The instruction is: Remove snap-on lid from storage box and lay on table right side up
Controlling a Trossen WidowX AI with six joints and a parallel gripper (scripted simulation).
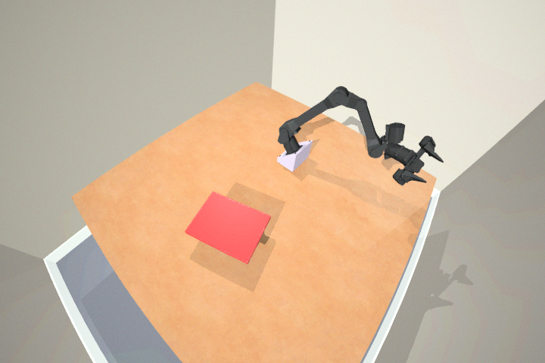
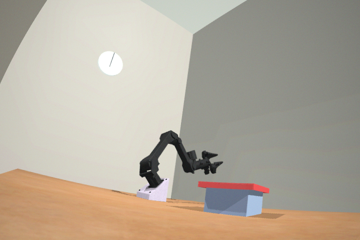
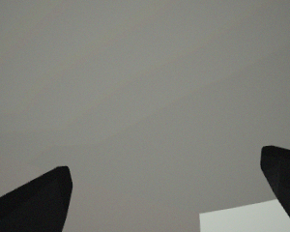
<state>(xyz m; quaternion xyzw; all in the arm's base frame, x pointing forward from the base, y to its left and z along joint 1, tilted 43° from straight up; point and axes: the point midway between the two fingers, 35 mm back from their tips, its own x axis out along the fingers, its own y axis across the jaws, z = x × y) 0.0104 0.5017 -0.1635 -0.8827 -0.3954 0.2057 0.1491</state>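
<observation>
My gripper tip is now 44 cm short of the red lid, 50 cm to the left of it and 22 cm above it. From my gripper tip the other things lie so: blue-grey storage box 44 cm ahead, 50 cm to the right, 27 cm below.
</observation>
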